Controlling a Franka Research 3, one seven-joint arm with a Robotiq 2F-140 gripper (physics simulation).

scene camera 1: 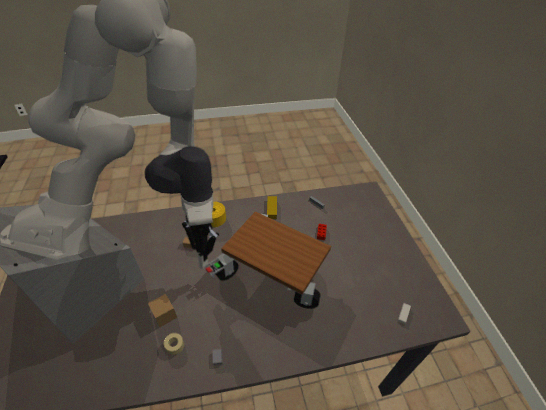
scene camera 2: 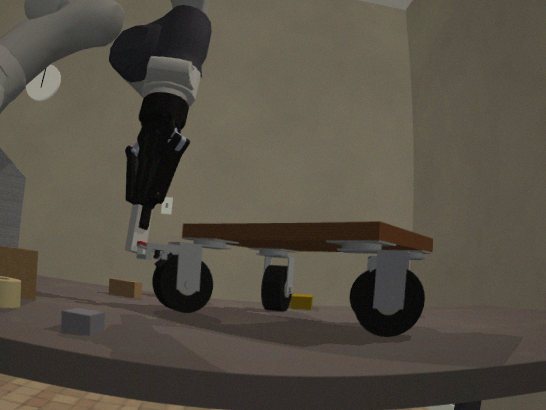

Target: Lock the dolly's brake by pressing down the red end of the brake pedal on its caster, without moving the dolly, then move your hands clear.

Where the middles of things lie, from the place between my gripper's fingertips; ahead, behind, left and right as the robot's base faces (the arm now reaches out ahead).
Scene:
The dolly [scene camera 2: 388,299] is 210 mm ahead of my hand, 20 mm to the left of it and 20 mm below it. From my hand the other things lie so: grey block [scene camera 2: 82,321] (20 mm ahead, 280 mm to the right, 70 mm below).

